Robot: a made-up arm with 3 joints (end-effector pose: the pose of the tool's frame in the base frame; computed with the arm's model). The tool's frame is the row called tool. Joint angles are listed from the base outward.
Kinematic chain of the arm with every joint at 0, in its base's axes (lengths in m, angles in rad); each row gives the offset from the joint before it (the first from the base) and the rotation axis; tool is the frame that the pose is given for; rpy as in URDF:
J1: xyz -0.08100 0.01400 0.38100 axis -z
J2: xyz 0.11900 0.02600 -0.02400 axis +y
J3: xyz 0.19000 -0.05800 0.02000 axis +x
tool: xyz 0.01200 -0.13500 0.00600 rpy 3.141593 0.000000 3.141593
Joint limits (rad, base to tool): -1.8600..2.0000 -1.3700..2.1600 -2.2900..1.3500
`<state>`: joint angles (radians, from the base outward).
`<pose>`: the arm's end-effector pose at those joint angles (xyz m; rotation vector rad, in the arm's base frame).
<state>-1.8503 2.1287 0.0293</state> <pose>0.0711 0.0897 0.1740 0.9057 -0.7206 1.6557</pose>
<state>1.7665 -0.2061 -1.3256</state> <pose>-0.1943 -0.2546 0.5475 -1.6184 -1.1239 1.1299</pose>
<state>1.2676 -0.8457 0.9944</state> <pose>-0.0909 -0.3247 0.4485 0.7508 1.8045 0.3243</pose>
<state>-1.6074 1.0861 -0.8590</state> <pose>0.0227 0.3427 0.2370 2.1362 -1.1598 1.7628</pose>
